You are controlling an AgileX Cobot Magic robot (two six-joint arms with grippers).
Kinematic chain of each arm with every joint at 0, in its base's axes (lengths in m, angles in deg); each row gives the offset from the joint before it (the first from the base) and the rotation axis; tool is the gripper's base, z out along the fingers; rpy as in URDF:
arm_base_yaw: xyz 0 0 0.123 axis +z
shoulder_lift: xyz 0 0 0 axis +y
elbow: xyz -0.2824 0 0.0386 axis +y
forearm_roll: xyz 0.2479 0 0.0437 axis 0.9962 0 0.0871
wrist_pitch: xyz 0 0 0 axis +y
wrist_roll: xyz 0.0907 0 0.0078 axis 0.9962 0 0.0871
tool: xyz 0 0 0 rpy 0 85 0
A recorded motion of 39 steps. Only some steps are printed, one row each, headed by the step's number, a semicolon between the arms.
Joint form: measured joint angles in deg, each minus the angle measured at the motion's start. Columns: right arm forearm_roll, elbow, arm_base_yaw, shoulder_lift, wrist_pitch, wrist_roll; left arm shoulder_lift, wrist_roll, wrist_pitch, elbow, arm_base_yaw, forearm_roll.
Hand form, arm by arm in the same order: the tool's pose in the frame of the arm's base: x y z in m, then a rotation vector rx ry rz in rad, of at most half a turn. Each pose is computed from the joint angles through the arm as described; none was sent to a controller.
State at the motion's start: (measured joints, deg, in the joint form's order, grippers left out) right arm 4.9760 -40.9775 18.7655 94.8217 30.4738 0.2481; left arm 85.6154 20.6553 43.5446 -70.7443 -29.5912 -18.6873
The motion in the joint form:
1: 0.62 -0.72 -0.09 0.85 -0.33 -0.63; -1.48 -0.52 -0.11 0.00 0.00 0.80
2: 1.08 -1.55 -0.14 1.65 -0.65 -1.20; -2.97 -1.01 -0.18 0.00 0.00 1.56
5: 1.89 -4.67 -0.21 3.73 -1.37 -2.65; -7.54 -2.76 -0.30 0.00 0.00 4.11
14: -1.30 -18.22 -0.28 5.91 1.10 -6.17; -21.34 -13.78 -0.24 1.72 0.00 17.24
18: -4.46 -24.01 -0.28 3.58 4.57 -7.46; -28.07 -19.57 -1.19 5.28 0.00 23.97
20: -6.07 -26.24 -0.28 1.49 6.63 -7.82; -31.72 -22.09 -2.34 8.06 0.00 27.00
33: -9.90 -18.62 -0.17 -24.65 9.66 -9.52; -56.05 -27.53 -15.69 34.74 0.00 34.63
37: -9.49 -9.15 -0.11 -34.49 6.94 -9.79; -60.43 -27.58 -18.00 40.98 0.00 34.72
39: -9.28 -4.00 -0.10 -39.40 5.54 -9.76; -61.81 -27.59 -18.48 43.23 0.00 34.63
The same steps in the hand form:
1: 0.2493 0.0890 0.1361 -0.3732 2.9370 0.1282; 0.2665 -0.1735 0.3243 0.8646 2.3162 -0.4333
2: 0.2536 0.0905 0.1354 -0.3759 2.9305 0.1345; 0.2623 -0.1702 0.3323 0.8566 2.2919 -0.4240
5: 0.2686 0.0958 0.1366 -0.3901 2.8975 0.1483; 0.2484 -0.1591 0.3559 0.8283 2.2203 -0.3942
14: 0.3205 0.1104 0.1772 -0.5191 2.7151 0.1192; 0.2005 -0.1156 0.4078 0.6688 2.0618 -0.2580
18: 0.3327 0.1117 0.2152 -0.5880 2.6151 0.0713; 0.1764 -0.0937 0.4148 0.5842 2.0039 -0.1969
20: 0.3332 0.1103 0.2373 -0.6108 2.5678 0.0442; 0.1640 -0.0832 0.4136 0.5483 1.9713 -0.1727
33: 0.2440 0.0768 0.3342 -0.6190 2.2828 -0.0186; 0.0943 -0.0401 0.3429 0.4965 1.7736 -0.1541
37: 0.2026 0.0638 0.3250 -0.6097 2.2302 -0.0062; 0.0851 -0.0358 0.3178 0.5053 1.7643 -0.1602
39: 0.1826 0.0574 0.3152 -0.6033 2.2114 0.0007; 0.0825 -0.0346 0.3077 0.5091 1.7708 -0.1618

